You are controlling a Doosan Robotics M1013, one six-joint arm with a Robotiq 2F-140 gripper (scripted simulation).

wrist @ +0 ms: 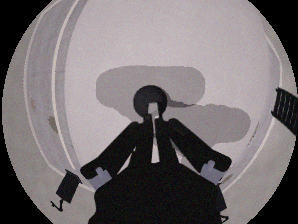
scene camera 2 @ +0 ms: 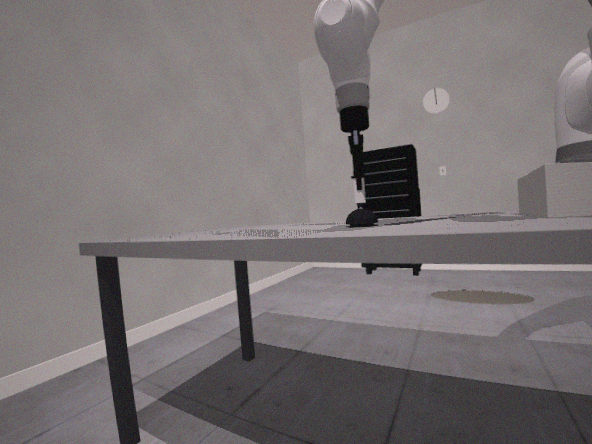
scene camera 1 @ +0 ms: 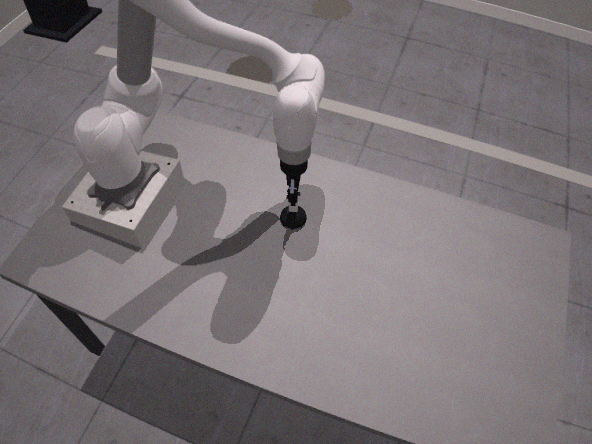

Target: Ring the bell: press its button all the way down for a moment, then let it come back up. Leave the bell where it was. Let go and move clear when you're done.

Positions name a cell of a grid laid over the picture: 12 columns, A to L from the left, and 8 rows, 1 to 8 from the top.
Scene:
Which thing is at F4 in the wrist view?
A black dome bell.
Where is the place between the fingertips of my gripper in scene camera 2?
At H4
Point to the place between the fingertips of my gripper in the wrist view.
At G4

